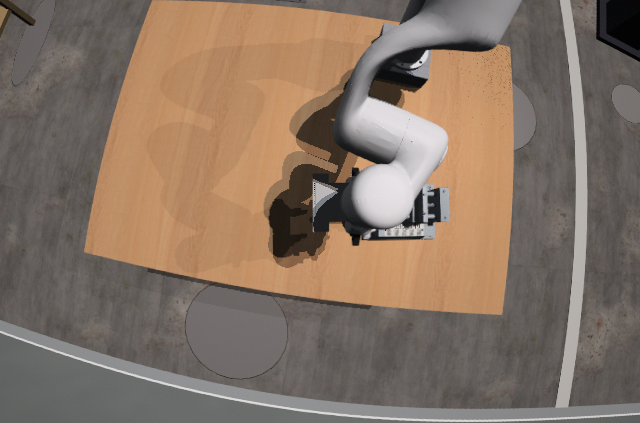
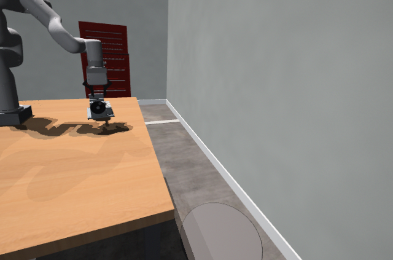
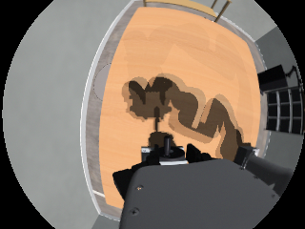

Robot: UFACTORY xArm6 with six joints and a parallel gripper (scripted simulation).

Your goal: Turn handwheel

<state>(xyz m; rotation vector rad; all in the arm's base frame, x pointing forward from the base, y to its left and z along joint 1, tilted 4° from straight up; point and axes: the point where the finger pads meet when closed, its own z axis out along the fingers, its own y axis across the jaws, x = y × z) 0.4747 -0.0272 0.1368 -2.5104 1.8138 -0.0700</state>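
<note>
Right now the black handwheel is 8 cm below my hand, 2 cm to the left of it and 1 cm behind it. From my hand the other things lie so: stop (17 cm to the left, 8 cm below, 6 cm behind).
</note>
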